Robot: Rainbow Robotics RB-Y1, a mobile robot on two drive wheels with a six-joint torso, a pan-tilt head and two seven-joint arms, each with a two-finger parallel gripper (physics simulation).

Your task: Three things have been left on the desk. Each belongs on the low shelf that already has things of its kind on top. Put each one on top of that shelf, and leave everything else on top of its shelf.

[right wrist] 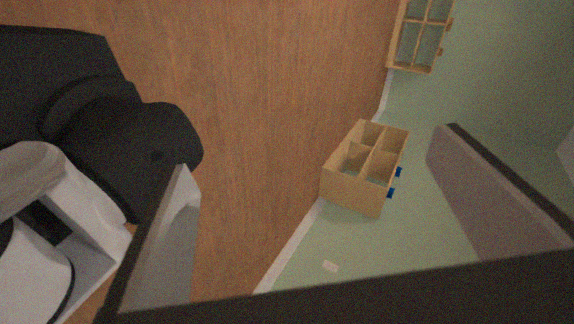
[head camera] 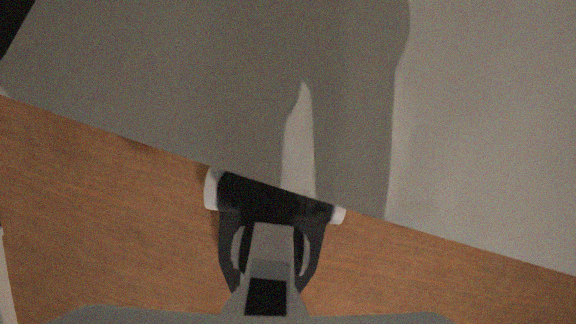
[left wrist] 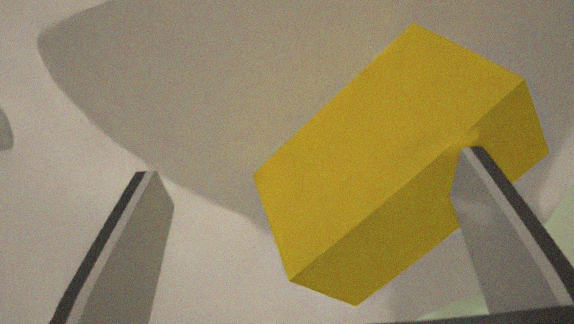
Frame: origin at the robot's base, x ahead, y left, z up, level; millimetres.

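Seen in the pictures: left gripper, fingertip midpoint: [left wrist: 305, 178]; right gripper, fingertip midpoint: [right wrist: 311, 161].
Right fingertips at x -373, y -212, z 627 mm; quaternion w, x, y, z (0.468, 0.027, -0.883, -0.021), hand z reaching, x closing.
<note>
A point is followed by its place in that frame.
A yellow block [left wrist: 380, 150] @[x 781, y 282, z 764 mm] lies on the light grey desk [head camera: 475, 125] @[x 429, y -288, z 721 mm] [left wrist: 210, 285] @[x 884, y 179, z 721 mm], slantwise in the left wrist view. My left gripper [left wrist: 305, 178] @[x 779, y 253, z 765 mm] is open, with nothing held. Its right-hand finger overlaps the block's side in the picture; whether they touch I cannot tell. My right gripper [right wrist: 311, 161] @[x -373, y -212, z 627 mm] is open and empty, away from the desk. In the right wrist view a wooden shelf [right wrist: 350, 192] @[x -1951, y 1689, z 309 mm] with compartments has small blue things [right wrist: 398, 171] @[x -2502, y 1773, z 636 mm] [right wrist: 390, 193] @[x -2154, y 1748, z 635 mm] along one edge. Another wooden shelf [right wrist: 395, 42] @[x -4262, y 1168, z 64 mm] has small brown things [right wrist: 450, 24] @[x -4390, y 914, z 643 mm] [right wrist: 440, 52] @[x -4425, y 1276, z 638 mm] along its edge. Neither gripper shows in the head view.
Wooden floor [head camera: 125, 215] @[x -279, y 775, z 2 mm] [right wrist: 260, 125] @[x -1150, y 486, z 1 mm] lies beside the desk's near edge and before the shelves. A green wall [right wrist: 500, 90] @[x -4562, y 1710, z 1509 mm] stands behind the shelves. Black and white robot parts [right wrist: 145, 140] @[x -456, y -56, z 332 mm] fill the left of the right wrist view. Broad shadows cover part of the desk.
</note>
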